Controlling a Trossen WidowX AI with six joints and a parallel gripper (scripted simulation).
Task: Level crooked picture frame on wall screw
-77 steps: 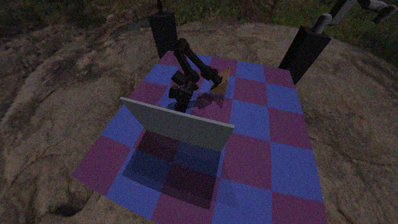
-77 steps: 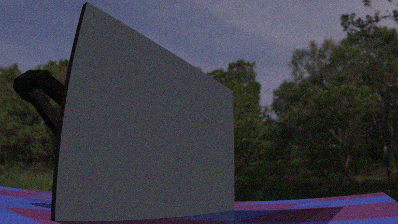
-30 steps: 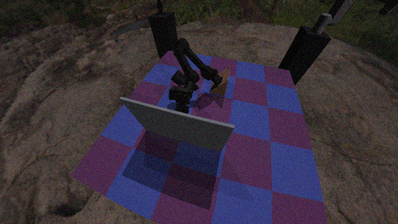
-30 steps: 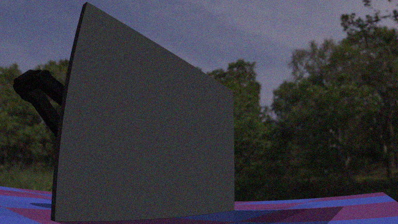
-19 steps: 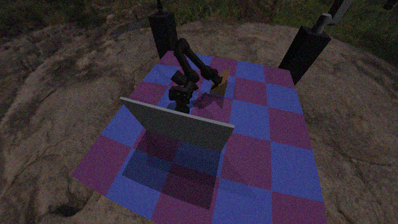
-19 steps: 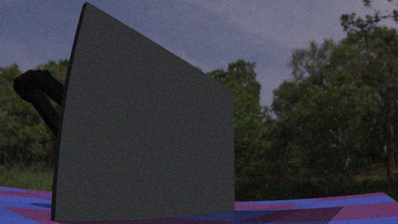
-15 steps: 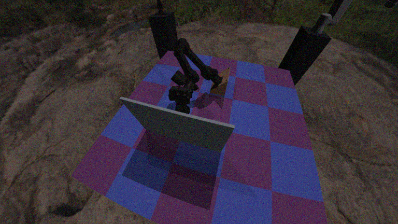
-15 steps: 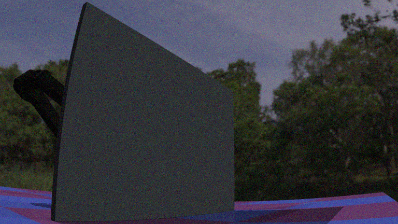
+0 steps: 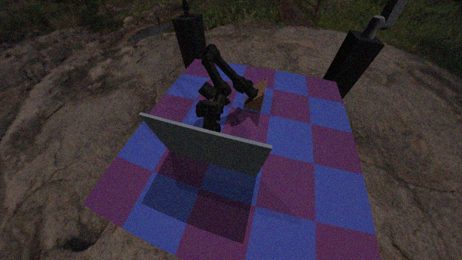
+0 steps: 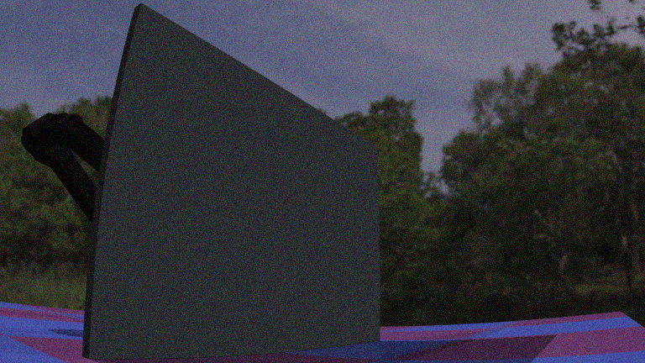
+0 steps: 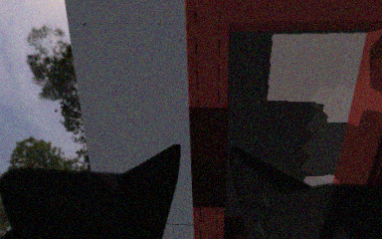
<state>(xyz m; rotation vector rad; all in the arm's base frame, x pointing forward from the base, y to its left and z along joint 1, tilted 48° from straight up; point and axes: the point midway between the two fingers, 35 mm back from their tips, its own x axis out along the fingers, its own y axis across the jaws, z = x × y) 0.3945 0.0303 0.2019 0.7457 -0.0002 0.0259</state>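
The picture frame lies 1 cm ahead of my gripper tip, 1 cm to the right of it and 5 cm below it. Also, from my gripper tip: grey wall panel: 2 cm ahead, 7 cm below.
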